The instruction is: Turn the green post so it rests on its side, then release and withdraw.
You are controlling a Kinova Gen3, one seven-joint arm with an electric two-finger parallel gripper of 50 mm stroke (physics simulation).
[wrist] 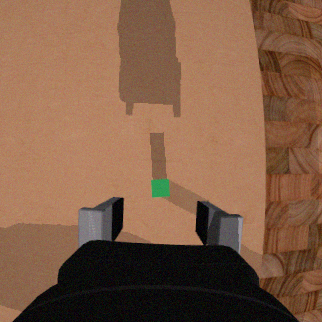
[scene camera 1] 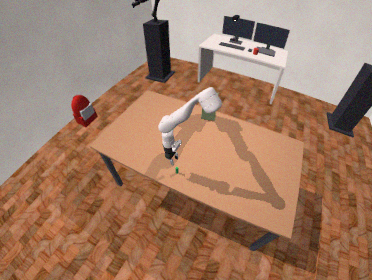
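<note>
The green post [scene camera 1: 177, 170] [wrist: 160, 188] stands upright on the table near its front edge. In the wrist view its square top shows, a little ahead of the fingertips and between their lines. My gripper [scene camera 1: 174, 160] [wrist: 159, 214] is open and empty, pointing down. It hangs above the table, a little above the post, with a finger on either side of the post's line in the wrist view. The post's sides are hidden in the wrist view.
The wooden table [scene camera 1: 135, 115] [wrist: 60, 100] bears shadows of the arm. Its edge runs along the right side in the wrist view, with parquet floor [wrist: 295, 150] beyond. A white desk [scene camera 1: 210, 45] with monitors and a red backpack [scene camera 1: 81, 110] stand away from the table.
</note>
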